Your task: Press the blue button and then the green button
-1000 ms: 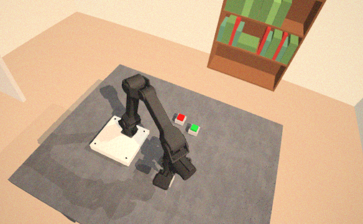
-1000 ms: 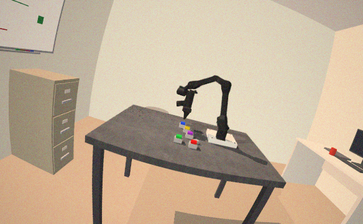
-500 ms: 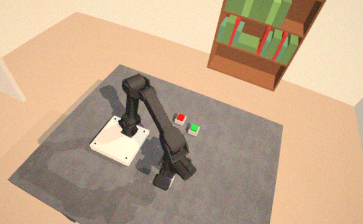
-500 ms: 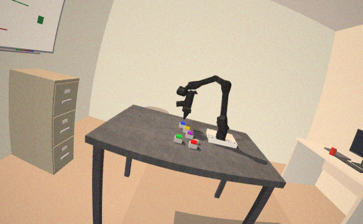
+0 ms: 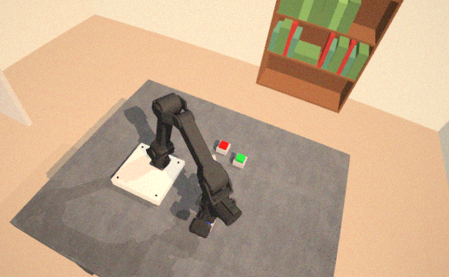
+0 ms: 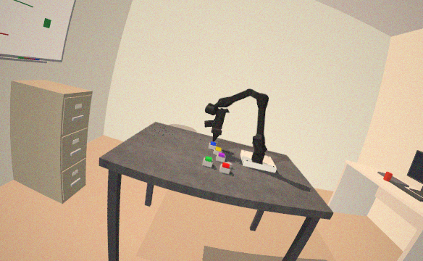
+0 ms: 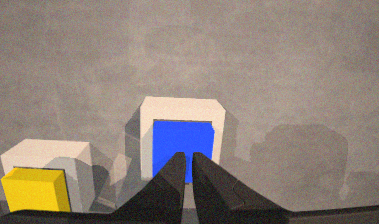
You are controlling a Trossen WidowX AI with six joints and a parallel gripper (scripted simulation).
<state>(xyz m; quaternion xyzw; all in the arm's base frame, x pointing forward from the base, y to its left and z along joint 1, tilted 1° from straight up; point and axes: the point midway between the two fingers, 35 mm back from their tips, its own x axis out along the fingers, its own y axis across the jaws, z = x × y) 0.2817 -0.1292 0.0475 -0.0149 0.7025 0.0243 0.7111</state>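
Right now the green button is 31 cm to the left of my gripper tip, 1 cm below it and 1 cm behind it. Also, from my gripper tip: blue button 1 cm below; purple button 19 cm to the left, 7 cm behind, 1 cm below; yellow button 9 cm to the left, 4 cm behind, 1 cm below.
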